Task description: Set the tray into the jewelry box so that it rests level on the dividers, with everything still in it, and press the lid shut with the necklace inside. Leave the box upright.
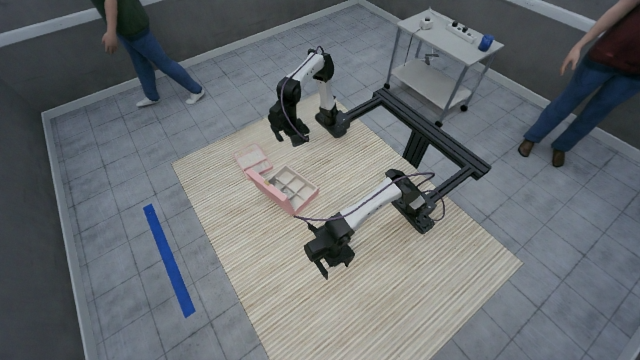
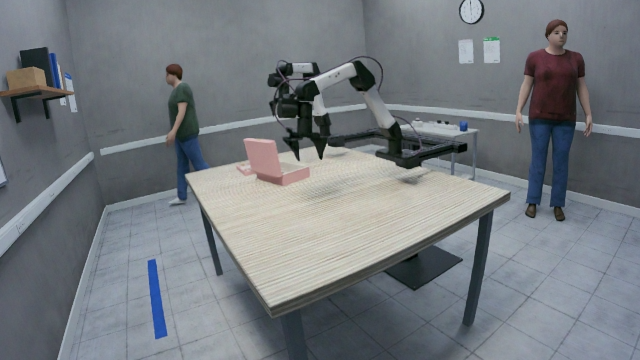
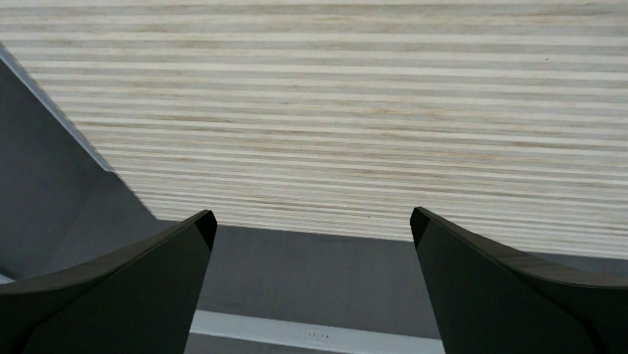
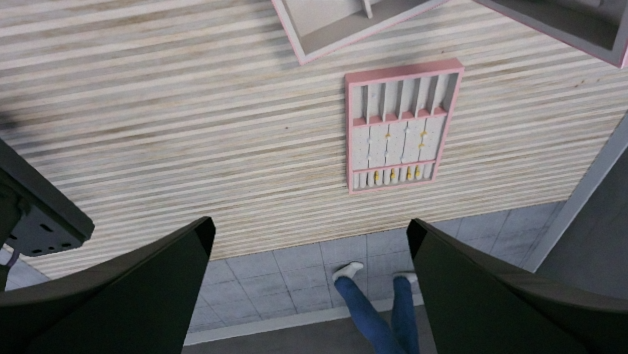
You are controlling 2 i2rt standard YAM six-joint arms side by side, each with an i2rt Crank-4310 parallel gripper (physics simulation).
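Places are measured from the left arm's base along level axes (x left, y back, z up), in millimetres.
Where they show: left gripper, fingertip midpoint: (image 1: 336, 272) (image 2: 309, 160) (image 3: 312, 213); right gripper, fingertip midpoint: (image 1: 286, 136) (image 4: 311, 222); left arm's base, origin of the base link: (image 1: 412, 210) (image 2: 395, 154); right arm's base, origin of the base link: (image 1: 330, 122).
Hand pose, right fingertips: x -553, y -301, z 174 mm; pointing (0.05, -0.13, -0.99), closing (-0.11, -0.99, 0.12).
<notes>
Each offset is from my right fingertips to the top centre of the thing. "pt": to the spot under its first point. Level surfaces: height alone.
The pink jewelry box (image 1: 311, 196) (image 2: 292, 177) (image 4: 301, 54) stands upright with its lid @[dx +114, dy -172, dz -78 mm] (image 1: 272, 190) (image 2: 263, 159) (image 4: 560, 27) raised; divided compartments show inside. Small dark and yellowish details show by the lid, too small to identify as the necklace. The pink tray @[dx -211, dy -143, dz -283 mm] (image 1: 259, 168) (image 2: 244, 169) (image 4: 349, 145) lies flat on the table beside the box, holding gold rings and small studs. My left gripper (image 1: 336, 270) (image 2: 310, 158) (image 3: 312, 213) is open and empty above the table, away from the box. My right gripper (image 1: 290, 141) (image 4: 311, 222) is open and empty above the table near the tray.
The table @[dz -309 mm] (image 1: 400, 280) (image 2: 350, 225) (image 3: 320, 125) (image 4: 200, 125) has its edge beyond the tray. A black frame @[pt dx +279, dy +752, dz -185 mm] (image 1: 435, 132) carries both arms. A white trolley (image 1: 467, 60), two people and a wall shelf (image 2: 37, 93) stand or hang away from the table.
</notes>
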